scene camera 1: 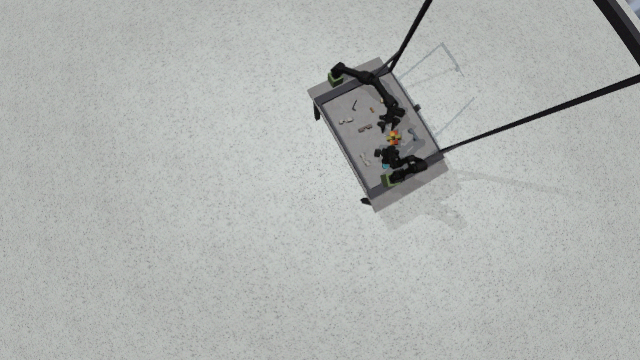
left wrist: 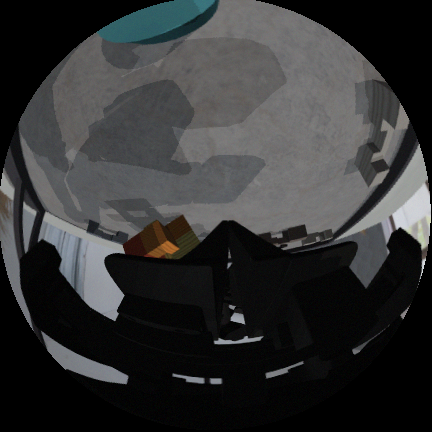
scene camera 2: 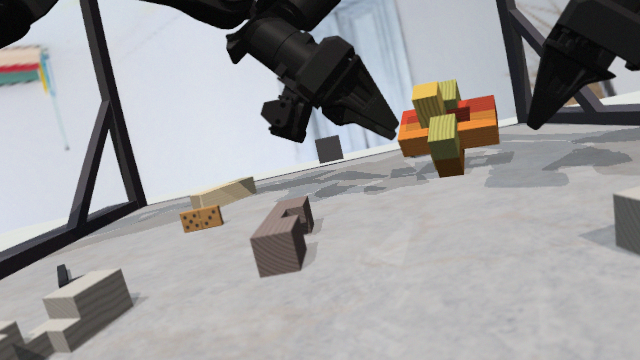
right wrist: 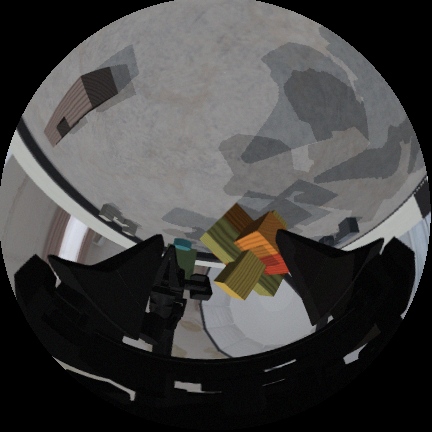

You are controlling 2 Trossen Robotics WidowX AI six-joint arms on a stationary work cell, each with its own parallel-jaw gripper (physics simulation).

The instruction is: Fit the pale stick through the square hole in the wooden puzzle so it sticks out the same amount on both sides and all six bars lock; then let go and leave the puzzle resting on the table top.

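Frame: origin at the left arm's base, x back, y left, z down, level; millimetres.
Seen in the pictures: left gripper, fingertip midpoint: (scene camera 1: 383, 148) (left wrist: 227, 225) (scene camera 2: 530, 127) (right wrist: 172, 245); right gripper, fingertip midpoint: (scene camera 1: 387, 132) (scene camera 2: 395, 133) (right wrist: 220, 238); left arm's base, origin of the base link: (scene camera 1: 393, 179); right arm's base, origin of the base link: (scene camera 1: 335, 75).
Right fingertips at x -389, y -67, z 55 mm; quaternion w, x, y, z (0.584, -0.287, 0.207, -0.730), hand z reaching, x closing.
Pixels of each thing's top centre, then the offset from my right fingertips to it.
- wooden puzzle, middle of its top: (right wrist: 240, 260) (scene camera 2: 444, 117) (left wrist: 169, 260) dy -36, dx +56, dz -5 mm
- pale stick, middle of its top: (scene camera 2: 222, 185) dy -89, dx -288, dz +34 mm
- brown notched bar, middle of its top: (scene camera 2: 283, 213) (right wrist: 59, 121) (left wrist: 283, 242) (scene camera 1: 365, 127) dy +159, dx -79, dz +34 mm
- orange domino, middle of its top: (scene camera 2: 198, 209) (scene camera 1: 372, 109) dy +59, dx -232, dz +38 mm
- grey stepped block, middle of its top: (scene camera 2: 37, 308) (left wrist: 317, 241) (scene camera 1: 345, 120) dy +308, dx -173, dz +34 mm
- grey block, middle of its top: (right wrist: 116, 226) (scene camera 1: 365, 159) dy +221, dx +185, dz +34 mm
- teal round object, middle of its top: (right wrist: 181, 247) (scene camera 1: 385, 165) dy +60, dx +268, dz +42 mm
The wooden puzzle (scene camera 1: 393, 137) (scene camera 2: 480, 131) (left wrist: 155, 241) (right wrist: 259, 240) of red, orange, olive and yellow bars stands on the table between the two grippers. The pale stick (scene camera 2: 222, 192) lies flat on the table, apart from the puzzle, behind the domino in scene camera 2. My left gripper (scene camera 2: 535, 126) (left wrist: 227, 225) is shut and empty, a little to the right of the puzzle in scene camera 2, with its tips above the table. My right gripper (scene camera 2: 395, 134) (right wrist: 220, 238) is open and empty, close to the puzzle's left side in scene camera 2. The square hole cannot be made out clearly.
A brown notched bar (scene camera 1: 365, 128) (scene camera 2: 277, 245) (right wrist: 82, 102), an orange domino (scene camera 1: 372, 109) (scene camera 2: 201, 219), a grey stepped block (scene camera 1: 346, 120) (scene camera 2: 100, 305), another grey block (scene camera 1: 365, 159) (scene camera 2: 631, 220) and a teal round object (scene camera 1: 385, 166) (left wrist: 162, 25) stand or lie on the table. Dark frame posts (scene camera 2: 112, 115) rise at its edge.
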